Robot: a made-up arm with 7 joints. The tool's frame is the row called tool.
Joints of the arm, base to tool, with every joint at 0 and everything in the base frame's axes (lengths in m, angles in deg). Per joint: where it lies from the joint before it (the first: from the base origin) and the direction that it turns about. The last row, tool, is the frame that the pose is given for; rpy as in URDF.
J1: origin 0.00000 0.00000 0.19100 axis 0 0 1
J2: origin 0.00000 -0.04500 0.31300 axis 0 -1 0
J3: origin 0.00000 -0.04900 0.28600 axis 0 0 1
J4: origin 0.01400 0.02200 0.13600 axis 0 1 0
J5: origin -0.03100 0.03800 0.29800 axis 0 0 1
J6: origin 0.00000 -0.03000 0.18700 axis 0 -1 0
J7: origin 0.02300 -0.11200 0.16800 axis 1 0 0
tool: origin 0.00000 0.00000 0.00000 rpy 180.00 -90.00 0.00
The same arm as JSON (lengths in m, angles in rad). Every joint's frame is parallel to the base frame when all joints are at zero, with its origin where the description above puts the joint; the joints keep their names.
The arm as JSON. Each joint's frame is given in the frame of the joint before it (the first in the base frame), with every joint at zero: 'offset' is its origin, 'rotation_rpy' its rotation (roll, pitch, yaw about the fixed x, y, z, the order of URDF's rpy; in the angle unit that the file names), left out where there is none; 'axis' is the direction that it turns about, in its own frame. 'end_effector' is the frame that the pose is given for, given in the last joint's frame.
{"length_unit": "m", "angle_unit": "rad", "chain": [
  {"id": "J1", "offset": [0.0, 0.0, 0.191], "axis": [0.0, 0.0, 1.0]},
  {"id": "J2", "offset": [0.0, -0.045, 0.313], "axis": [0.0, -1.0, 0.0]},
  {"id": "J3", "offset": [0.0, -0.049, 0.286], "axis": [0.0, 0.0, 1.0]},
  {"id": "J4", "offset": [0.014, 0.022, 0.136], "axis": [0.0, 1.0, 0.0]},
  {"id": "J5", "offset": [-0.031, 0.038, 0.298], "axis": [0.0, 0.0, 1.0]},
  {"id": "J6", "offset": [0.0, -0.03, 0.187], "axis": [0.0, -1.0, 0.0]},
  {"id": "J7", "offset": [0.023, -0.112, 0.168], "axis": [1.0, 0.0, 0.0]}
], "end_effector": {"offset": [0.0, 0.0, 0.0], "rotation_rpy": [3.1416, -1.5708, 0.0]}}

